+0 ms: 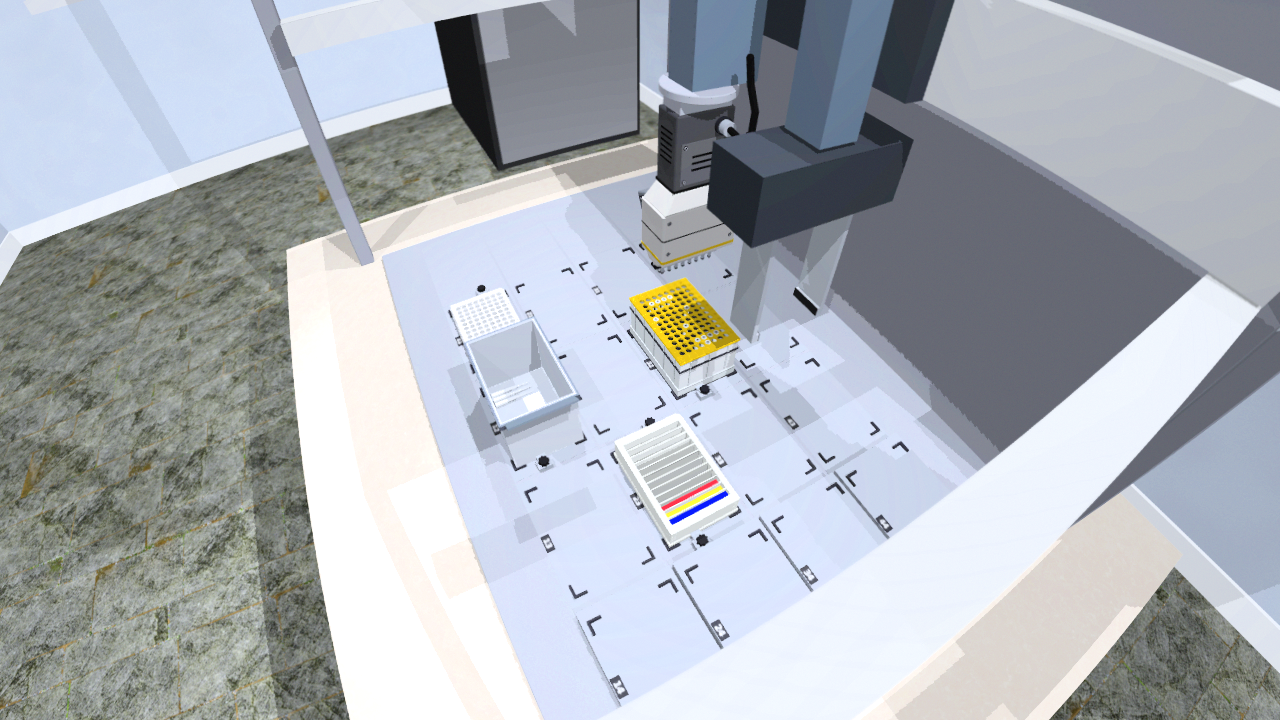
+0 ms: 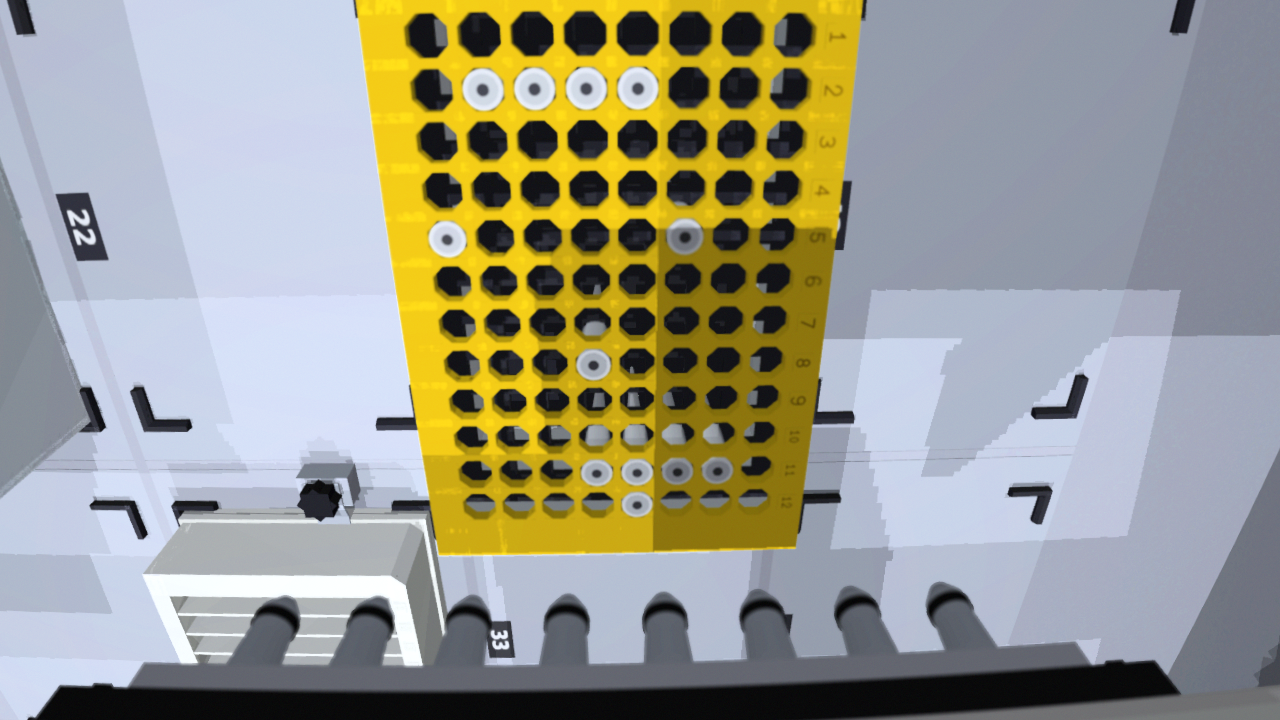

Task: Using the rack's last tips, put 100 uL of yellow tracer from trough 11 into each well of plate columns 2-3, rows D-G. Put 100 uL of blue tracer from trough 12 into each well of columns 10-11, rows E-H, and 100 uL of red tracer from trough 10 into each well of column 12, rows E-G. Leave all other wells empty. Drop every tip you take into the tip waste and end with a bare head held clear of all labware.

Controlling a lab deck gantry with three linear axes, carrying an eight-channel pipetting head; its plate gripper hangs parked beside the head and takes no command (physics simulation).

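The pipetting head (image 1: 687, 219) is up beyond the yellow tip rack (image 1: 636, 310) (image 2: 393, 268); its eight nozzles (image 2: 665, 617) are bare. The rack holds white tips in column 2 (D-G), column 5 (C, H), column 8 (E), column 11 (B-E) and column 12 (D). The white well plate (image 1: 484, 315) is at the left; its wells are too small to judge. The trough block (image 1: 657, 526) (image 2: 268, 546) shows red (image 1: 690, 495), yellow (image 1: 696, 501) and blue (image 1: 699, 507) at its near end. The tip waste bin (image 1: 547, 414) has white tips inside. The parked plate gripper (image 1: 784, 319) is open and empty.
A dark gantry block (image 1: 760, 192) hangs right of the head, above the plate gripper. Black deck clamps (image 1: 704, 390) (image 2: 319, 499) stand beside the labware. A light post (image 1: 326, 152) rises at the deck's far left corner.
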